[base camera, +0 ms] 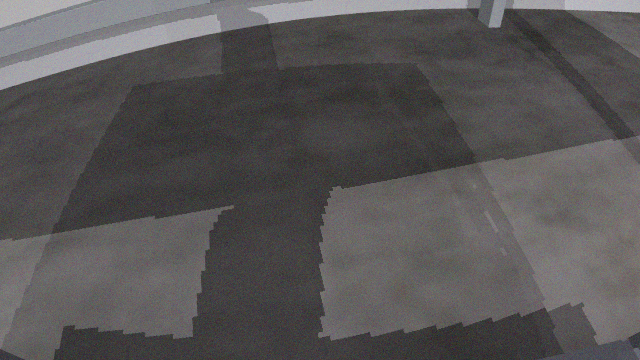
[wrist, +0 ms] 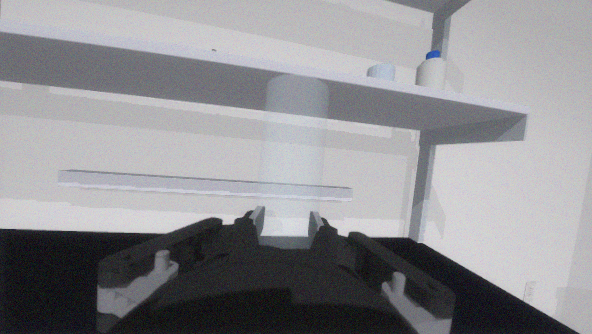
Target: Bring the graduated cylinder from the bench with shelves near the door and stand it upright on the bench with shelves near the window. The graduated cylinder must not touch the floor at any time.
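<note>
The graduated cylinder [wrist: 294, 145] is a tall, clear, pale blue tube, upright in the middle of the wrist view. My gripper [wrist: 286, 219] is shut on its lower part, with one finger pad against each side. The cylinder's base is hidden behind the gripper. The black bench top [wrist: 45, 270] spreads behind and below the gripper. Whether the cylinder's foot touches the bench top cannot be seen. The cylinder does not show in the base camera view.
A shelf [wrist: 150, 70] crosses above the bench, behind the cylinder's top. A white bottle with a blue cap [wrist: 431, 72] and a pale cup [wrist: 381, 72] stand on it. A grey post [wrist: 422, 190] stands at the right. A bench leg [base camera: 492, 12] shows above the shadowed floor [base camera: 300, 125].
</note>
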